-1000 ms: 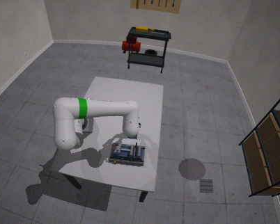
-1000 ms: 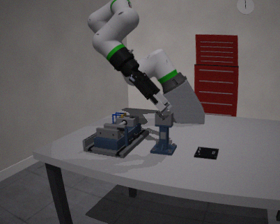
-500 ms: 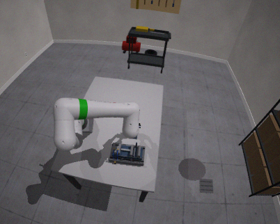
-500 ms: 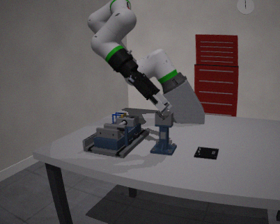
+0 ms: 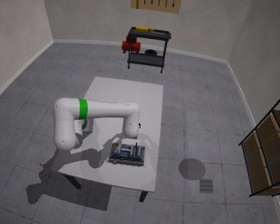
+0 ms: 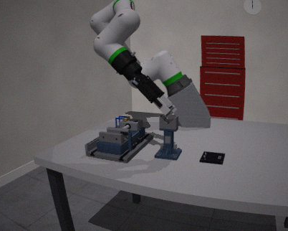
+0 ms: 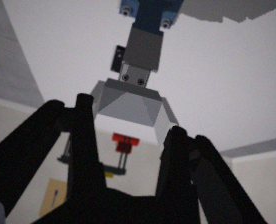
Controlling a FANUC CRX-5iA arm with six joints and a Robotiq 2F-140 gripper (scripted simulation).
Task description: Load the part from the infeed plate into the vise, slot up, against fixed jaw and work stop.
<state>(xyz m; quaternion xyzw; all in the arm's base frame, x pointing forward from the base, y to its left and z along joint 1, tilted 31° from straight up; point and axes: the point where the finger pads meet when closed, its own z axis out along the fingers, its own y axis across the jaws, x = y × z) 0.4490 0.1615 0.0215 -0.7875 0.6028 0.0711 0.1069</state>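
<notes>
Now: hand 2 cm to the right of the part and 1 cm above it. Round my hand: air cylinder rod: 20 cm to the right, 13 cm below; blue work stop: 14 cm below, 12 cm to the right, 7 cm ahead; black infeed plate: 20 cm to the left, 20 cm below, 4 cm behind.
</notes>
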